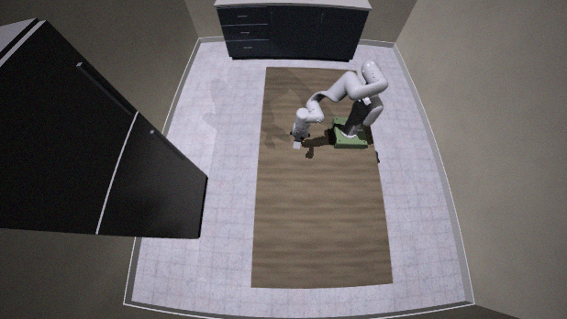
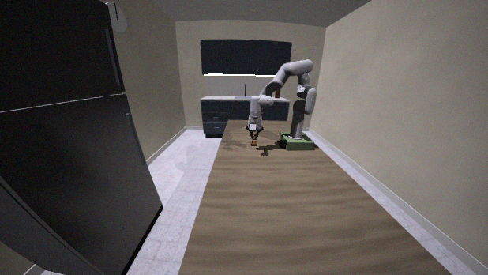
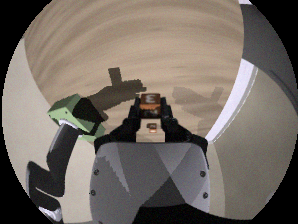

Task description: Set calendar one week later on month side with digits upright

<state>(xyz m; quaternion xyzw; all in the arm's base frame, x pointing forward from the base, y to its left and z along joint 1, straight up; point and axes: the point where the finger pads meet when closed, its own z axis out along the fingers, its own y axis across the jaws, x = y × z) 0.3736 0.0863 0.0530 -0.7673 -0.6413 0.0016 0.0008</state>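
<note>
The calendar tray is 12 cm below my hand, 10 cm to the right of it and 2 cm behind it. The rest, counted from my hand: calendar cube (1 cm below).
</note>
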